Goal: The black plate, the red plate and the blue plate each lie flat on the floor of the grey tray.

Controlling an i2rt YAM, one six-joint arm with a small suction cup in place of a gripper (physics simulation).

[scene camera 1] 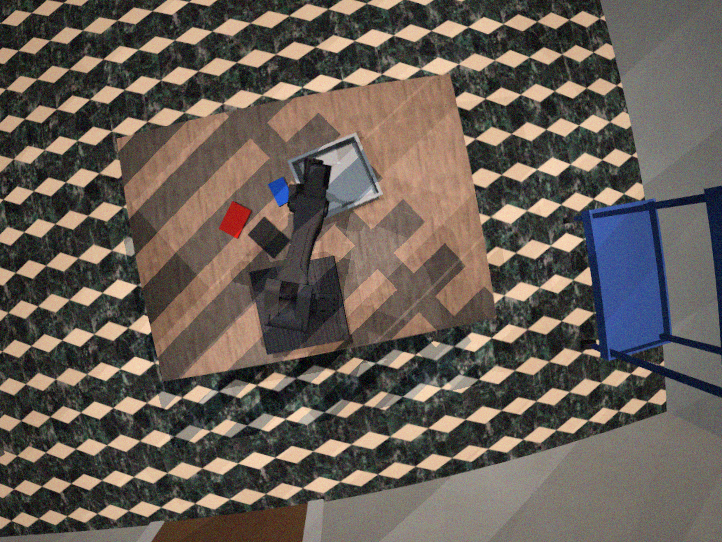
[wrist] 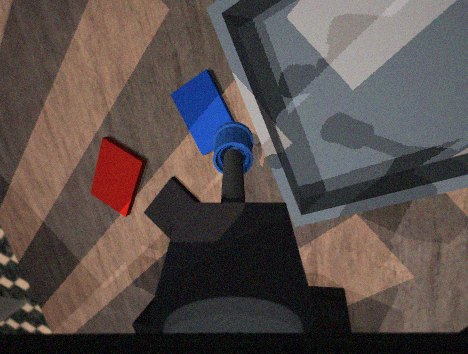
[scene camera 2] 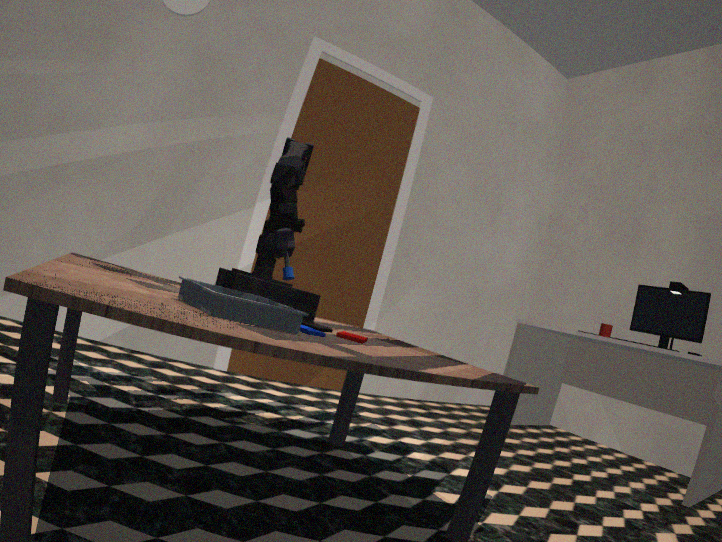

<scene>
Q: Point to a black plate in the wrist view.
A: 162,211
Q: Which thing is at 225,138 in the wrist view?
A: The suction cup.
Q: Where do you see a blue plate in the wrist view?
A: At 200,103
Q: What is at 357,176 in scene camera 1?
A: A grey tray.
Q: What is the suction cup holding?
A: Nothing.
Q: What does the black plate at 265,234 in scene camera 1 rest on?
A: The table.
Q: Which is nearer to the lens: the red plate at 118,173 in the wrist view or the grey tray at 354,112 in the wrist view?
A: The grey tray.
</scene>
